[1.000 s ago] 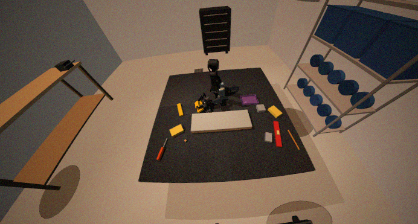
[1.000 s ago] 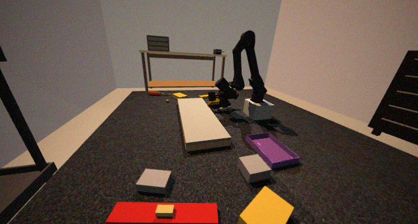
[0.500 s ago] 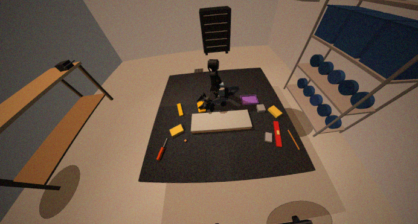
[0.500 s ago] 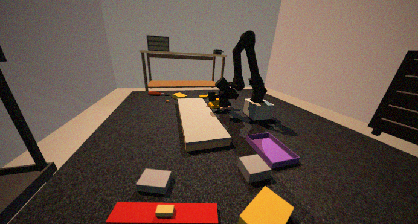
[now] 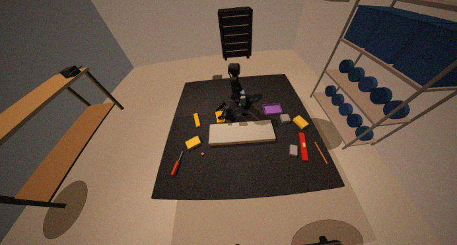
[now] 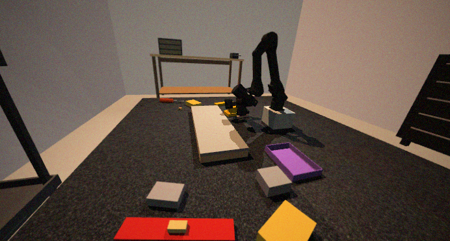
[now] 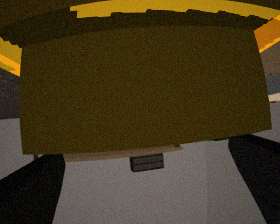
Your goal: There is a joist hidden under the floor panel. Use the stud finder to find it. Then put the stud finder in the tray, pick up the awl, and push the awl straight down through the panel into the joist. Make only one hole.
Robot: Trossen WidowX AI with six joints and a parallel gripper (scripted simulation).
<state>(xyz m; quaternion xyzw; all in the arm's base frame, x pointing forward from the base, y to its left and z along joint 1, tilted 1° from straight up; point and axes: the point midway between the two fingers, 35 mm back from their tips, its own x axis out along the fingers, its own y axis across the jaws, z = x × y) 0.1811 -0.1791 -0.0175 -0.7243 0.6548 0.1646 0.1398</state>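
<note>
Now: the stud finder 30 mm to the left of my gripper tip, 20 mm below it and 10 mm ahead of it. Round my gripper tip: purple tray (520 mm to the left, 50 mm below, 20 mm behind); awl (90 mm to the left, 60 mm below); square indicator window (30 mm to the left, 30 mm ahead).
</note>
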